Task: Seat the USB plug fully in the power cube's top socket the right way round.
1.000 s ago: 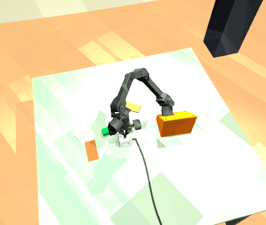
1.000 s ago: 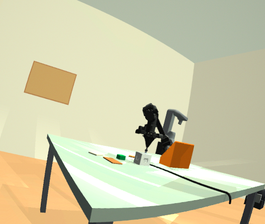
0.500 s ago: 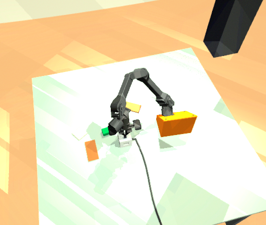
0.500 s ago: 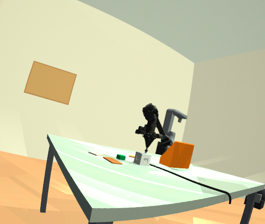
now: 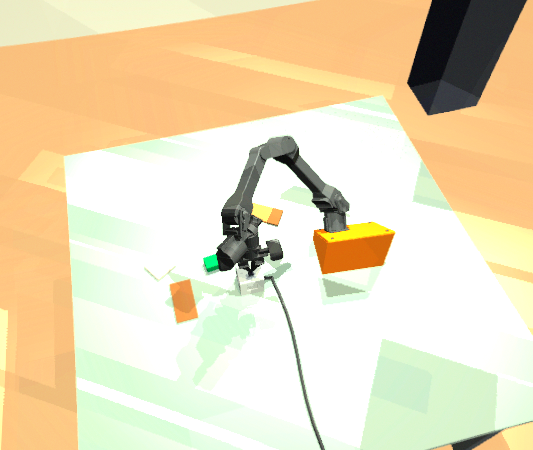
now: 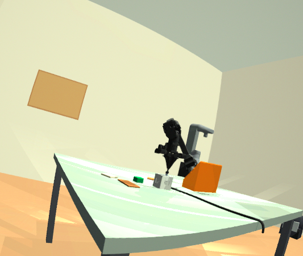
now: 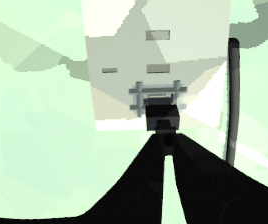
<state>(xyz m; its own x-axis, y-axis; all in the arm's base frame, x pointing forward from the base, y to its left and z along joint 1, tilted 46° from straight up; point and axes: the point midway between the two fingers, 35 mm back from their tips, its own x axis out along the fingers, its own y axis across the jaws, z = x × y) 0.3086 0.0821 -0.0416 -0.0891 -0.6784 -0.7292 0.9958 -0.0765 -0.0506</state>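
Now: gripper tip 2 cm above the black USB plug. Also, from my gripper tip: orange card: 22 cm ahead, 11 cm below, 1 cm to the right; green block: 12 cm to the right, 10 cm below, 10 cm ahead; pale card: 27 cm ahead, 15 cm to the right, 11 cm below.
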